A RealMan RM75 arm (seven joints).
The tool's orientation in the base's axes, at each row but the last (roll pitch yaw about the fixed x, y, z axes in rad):
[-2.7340 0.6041 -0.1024]
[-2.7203 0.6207 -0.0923]
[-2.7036 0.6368 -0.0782]
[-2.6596 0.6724 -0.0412]
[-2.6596 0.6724 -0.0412]
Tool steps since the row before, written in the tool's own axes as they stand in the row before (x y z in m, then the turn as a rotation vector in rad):
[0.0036 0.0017 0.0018 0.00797 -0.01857 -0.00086]
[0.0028 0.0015 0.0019 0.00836 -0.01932 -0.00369]
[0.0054 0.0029 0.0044 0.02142 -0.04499 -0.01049]
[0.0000 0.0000 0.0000 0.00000 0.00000 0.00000]
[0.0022 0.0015 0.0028 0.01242 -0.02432 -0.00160]
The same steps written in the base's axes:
[0.0015 -0.0010 -0.0040 0.01284 0.01548 0.00218]
[0.0009 -0.0007 -0.0035 0.01478 0.01482 0.00430]
[0.0012 -0.0009 -0.0074 0.03695 0.03351 0.01024]
[0.0000 0.0000 0.0000 0.00000 0.00000 0.00000]
[-0.0003 0.0000 -0.0039 0.01846 0.02006 0.00219]

